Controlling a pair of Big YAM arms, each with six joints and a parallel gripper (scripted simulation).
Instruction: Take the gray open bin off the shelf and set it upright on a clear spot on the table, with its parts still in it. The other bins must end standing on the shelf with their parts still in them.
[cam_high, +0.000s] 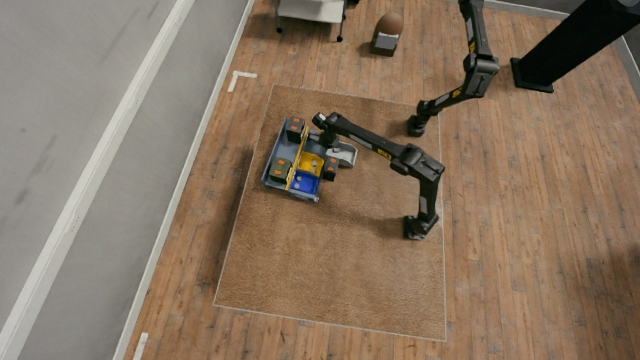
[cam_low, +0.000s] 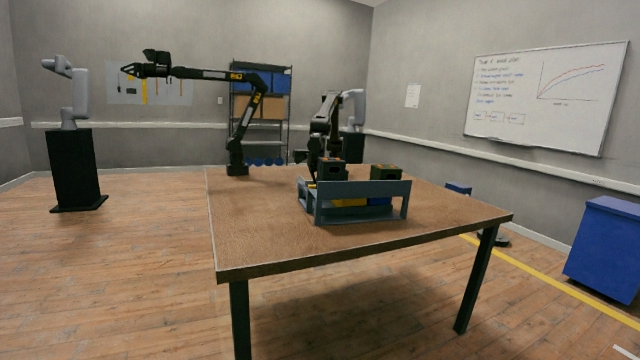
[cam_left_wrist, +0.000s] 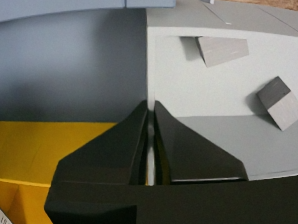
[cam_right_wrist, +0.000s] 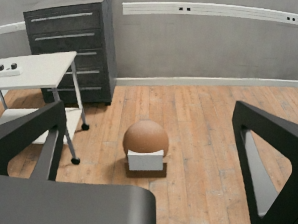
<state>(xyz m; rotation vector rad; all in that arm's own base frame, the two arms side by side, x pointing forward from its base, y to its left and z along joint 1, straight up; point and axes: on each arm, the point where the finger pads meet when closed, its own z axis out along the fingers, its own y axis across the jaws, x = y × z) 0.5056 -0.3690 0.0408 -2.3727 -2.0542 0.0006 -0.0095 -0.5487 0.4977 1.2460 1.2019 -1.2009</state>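
Now: the gray open bin 80 mm behind my left hand, 10 mm to the left of it and 30 mm below it. The rest, counted from my left hand: blue-gray shelf: 130 mm ahead, 100 mm to the left, 20 mm below; yellow bin: 100 mm ahead, 100 mm to the left, 40 mm below; blue bin: 110 mm ahead, 210 mm to the left, 40 mm below.
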